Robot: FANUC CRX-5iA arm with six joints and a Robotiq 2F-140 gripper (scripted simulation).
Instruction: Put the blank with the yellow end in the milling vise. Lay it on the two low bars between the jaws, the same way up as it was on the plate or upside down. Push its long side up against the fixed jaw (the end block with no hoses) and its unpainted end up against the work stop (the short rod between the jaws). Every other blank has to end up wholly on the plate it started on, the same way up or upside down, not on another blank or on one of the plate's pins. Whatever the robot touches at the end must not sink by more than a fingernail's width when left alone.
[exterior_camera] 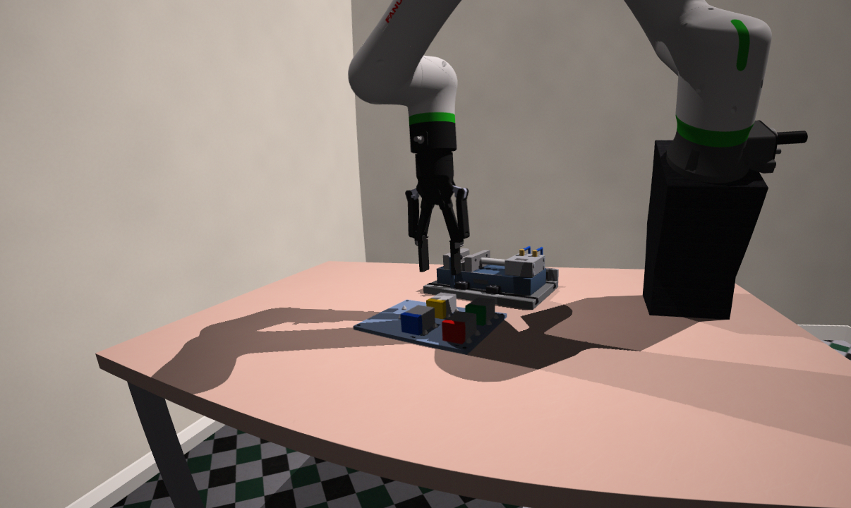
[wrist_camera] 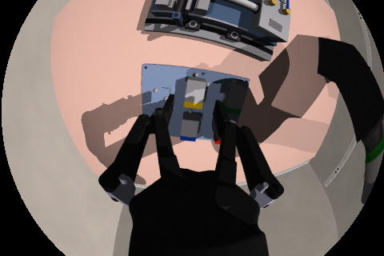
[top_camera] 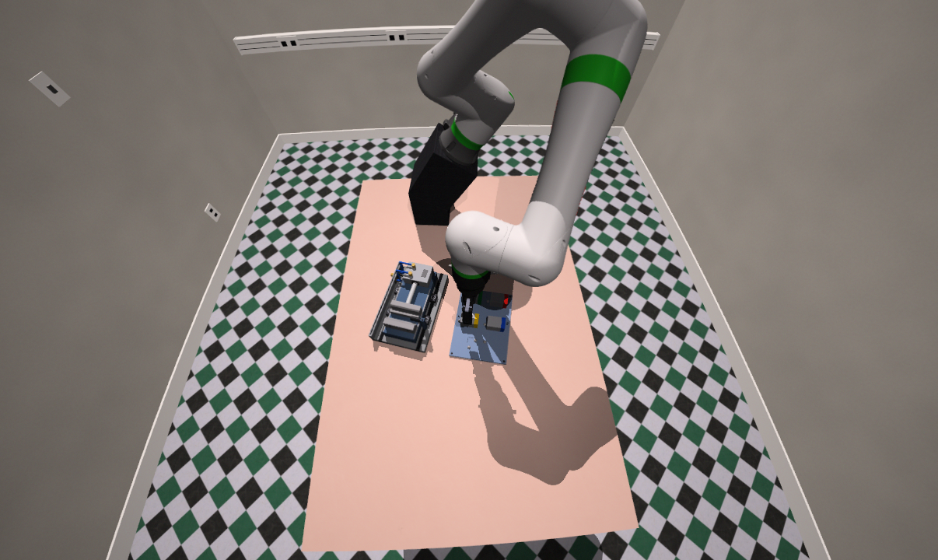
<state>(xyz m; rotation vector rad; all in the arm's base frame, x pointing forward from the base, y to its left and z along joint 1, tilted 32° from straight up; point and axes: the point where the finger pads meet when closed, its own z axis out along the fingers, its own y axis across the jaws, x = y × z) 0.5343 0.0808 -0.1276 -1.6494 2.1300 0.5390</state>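
The yellow-ended blank is 100 mm below my hand. Round my hand: blue-ended blank 20 mm ahead, 90 mm to the left, 100 mm below; then green-ended blank 90 mm behind, 20 mm to the left, 100 mm below; then plate 10 mm ahead, 50 mm to the left, 120 mm below.
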